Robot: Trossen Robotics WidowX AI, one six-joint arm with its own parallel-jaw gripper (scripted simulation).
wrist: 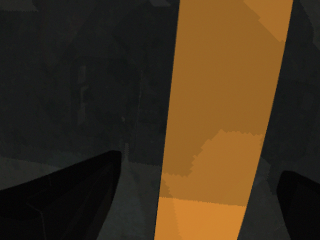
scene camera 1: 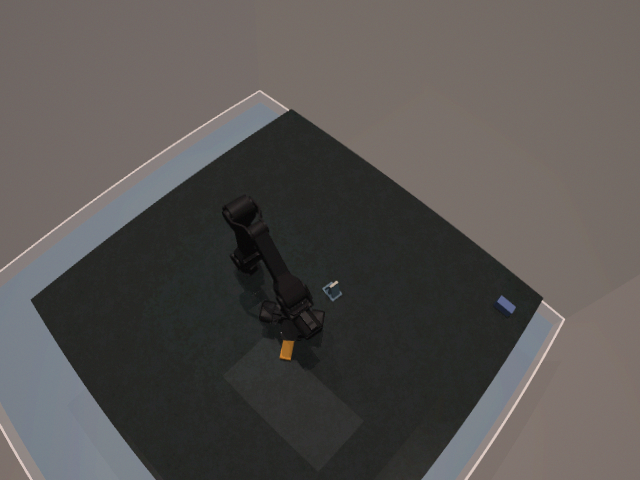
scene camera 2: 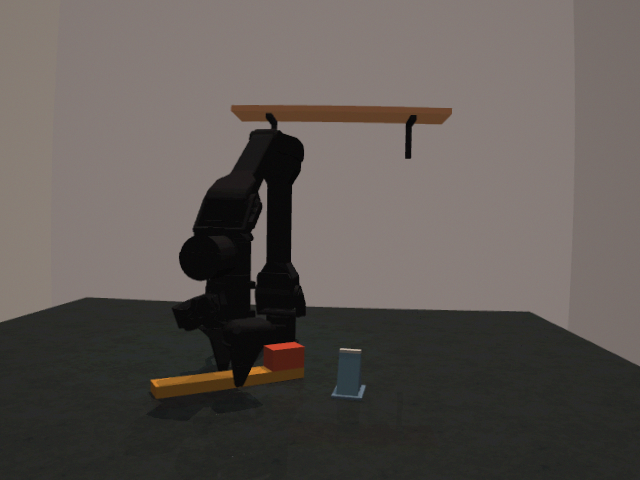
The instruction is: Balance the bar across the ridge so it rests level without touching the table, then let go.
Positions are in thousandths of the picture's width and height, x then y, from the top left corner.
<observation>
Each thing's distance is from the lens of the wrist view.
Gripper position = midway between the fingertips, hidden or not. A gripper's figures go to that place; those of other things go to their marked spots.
gripper (wrist: 630,719): 0.10 m
orange bar (wrist: 705,290): 0.08 m
</observation>
